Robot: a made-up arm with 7 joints.
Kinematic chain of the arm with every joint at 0, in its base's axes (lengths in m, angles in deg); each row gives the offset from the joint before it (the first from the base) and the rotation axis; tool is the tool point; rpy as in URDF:
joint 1: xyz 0 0 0.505 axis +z
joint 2: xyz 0 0 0 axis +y
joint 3: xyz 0 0 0.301 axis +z
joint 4: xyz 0.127 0 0 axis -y
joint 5: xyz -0.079 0 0.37 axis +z
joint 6: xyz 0 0 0 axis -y
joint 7: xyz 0.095 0 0 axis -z
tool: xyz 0 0 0 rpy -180 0 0
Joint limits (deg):
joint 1: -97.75..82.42
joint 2: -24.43..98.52
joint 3: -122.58..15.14
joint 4: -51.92..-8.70
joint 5: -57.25..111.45
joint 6: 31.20..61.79
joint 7: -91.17..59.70
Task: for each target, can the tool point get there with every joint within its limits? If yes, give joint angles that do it. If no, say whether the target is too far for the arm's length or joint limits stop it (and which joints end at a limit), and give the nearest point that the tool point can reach.
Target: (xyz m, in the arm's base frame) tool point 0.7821 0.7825 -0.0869
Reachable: no: too far | nearest point 0.4933 0.4936 0.1316 | short by 0.463 m
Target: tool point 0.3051 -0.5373 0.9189
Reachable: yes | joints -38.63 24.59 -36.82 -43.81 20.06 37.31 21.33
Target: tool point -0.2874 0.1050 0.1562
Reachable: no: joint limits stop it (at a limit: joint 1, joint 2, joint 3, joint 4, joint 6) | nearest point -0.0873 0.5112 -0.0015 | short by 0.479 m
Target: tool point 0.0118 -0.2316 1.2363
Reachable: yes | joints -17.91 9.12 -94.83 -14.62 -15.49 50.43 -56.70
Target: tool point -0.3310 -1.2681 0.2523
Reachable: no: too far | nearest point -0.1963 -0.7519 0.3552 | short by 0.543 m
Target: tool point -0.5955 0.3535 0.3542
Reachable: no: joint limits stop it (at a limit: joint 2, joint 3, joint 4, joint 6) | nearest point -0.5190 0.3081 0.9052 | short by 0.558 m
